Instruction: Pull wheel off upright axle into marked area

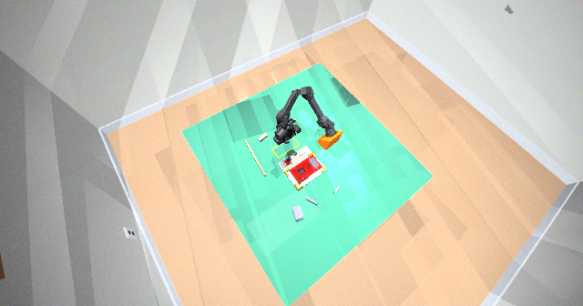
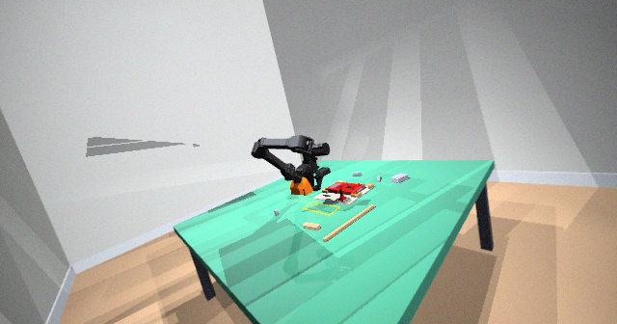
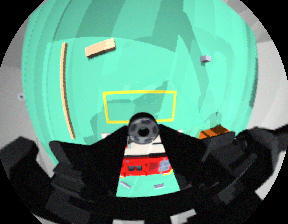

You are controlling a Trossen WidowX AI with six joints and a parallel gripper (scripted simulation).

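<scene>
My gripper tip is 10 cm to the right of the upright axle, 7 cm short of it and 7 cm above it. The rest, counted from my gripper tip: grey wheel right at my gripper tip; wooden block 17 cm to the right, 10 cm below, 7 cm ahead; long wooden stick 21 cm ahead, 10 cm below, 9 cm to the right.
</scene>
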